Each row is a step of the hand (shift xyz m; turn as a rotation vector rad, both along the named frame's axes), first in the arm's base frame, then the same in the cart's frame.
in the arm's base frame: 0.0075 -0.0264 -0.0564 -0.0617 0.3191 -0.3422
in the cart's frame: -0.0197 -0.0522 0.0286 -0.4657 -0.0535 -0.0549
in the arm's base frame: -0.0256 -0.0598 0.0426 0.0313 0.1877 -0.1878
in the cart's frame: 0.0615 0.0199 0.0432 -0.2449 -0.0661 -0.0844
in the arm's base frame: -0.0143 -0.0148 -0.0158 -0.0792 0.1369 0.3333
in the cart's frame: -0.0054 -0.0071 0.0244 0.1191 0.3232 -0.1323
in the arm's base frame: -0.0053 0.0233 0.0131 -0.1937 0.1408 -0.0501
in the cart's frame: -0.0077 0.0214 -0.0150 -0.1835 0.1489 0.0632
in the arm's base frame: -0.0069 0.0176 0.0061 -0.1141 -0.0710 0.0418
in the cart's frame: -0.0093 0.0155 -0.0081 0.0427 0.0717 0.1134
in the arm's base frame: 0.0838 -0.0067 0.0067 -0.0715 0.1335 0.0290
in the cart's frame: 0.0334 -0.0522 -0.0572 -0.0882 0.1189 -0.0429
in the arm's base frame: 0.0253 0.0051 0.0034 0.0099 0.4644 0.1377
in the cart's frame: 0.0064 -0.0120 -0.0222 -0.2064 0.2715 -0.3441
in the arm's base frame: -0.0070 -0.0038 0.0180 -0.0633 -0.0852 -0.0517
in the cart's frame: 0.0130 0.0147 0.0019 0.0016 -0.0275 0.1148
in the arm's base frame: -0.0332 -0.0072 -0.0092 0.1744 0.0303 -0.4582
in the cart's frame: -0.0113 0.0124 0.0309 -0.2883 -0.3977 -0.0035
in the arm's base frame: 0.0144 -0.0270 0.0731 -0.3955 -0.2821 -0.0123
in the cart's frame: 0.0728 0.0273 -0.0153 0.0621 0.1316 0.4637
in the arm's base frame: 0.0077 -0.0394 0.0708 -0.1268 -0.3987 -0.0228
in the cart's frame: 0.0774 0.0251 -0.0020 0.2093 -0.0951 0.3503
